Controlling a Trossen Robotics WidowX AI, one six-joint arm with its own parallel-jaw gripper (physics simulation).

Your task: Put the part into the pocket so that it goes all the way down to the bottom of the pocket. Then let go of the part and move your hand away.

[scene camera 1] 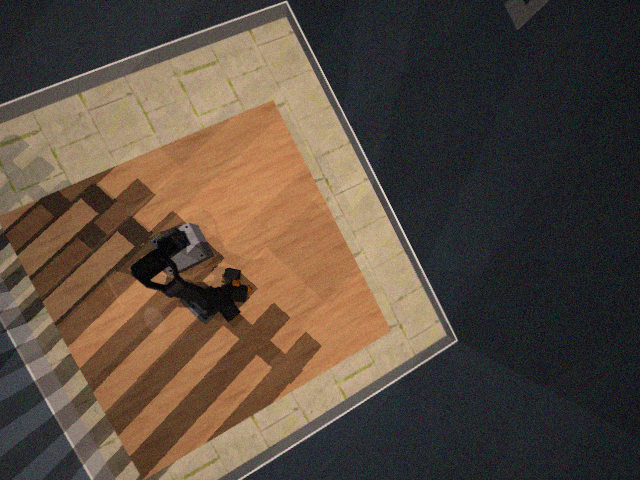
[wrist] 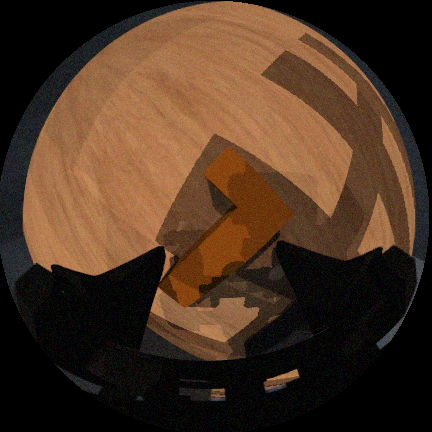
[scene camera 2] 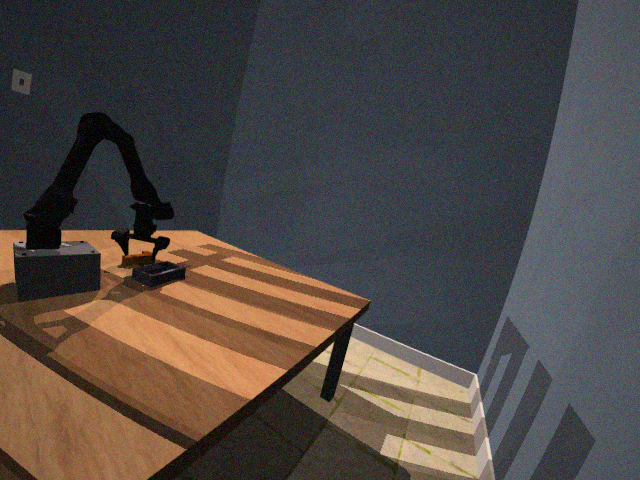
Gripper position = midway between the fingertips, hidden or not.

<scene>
The gripper [scene camera 2: 139, 258] is open, holding nothing. Also in view: an orange part [wrist: 257, 212]. Further things: a pocket block [scene camera 2: 152, 275].
The gripper shows as well in the wrist view [wrist: 221, 249].
</scene>
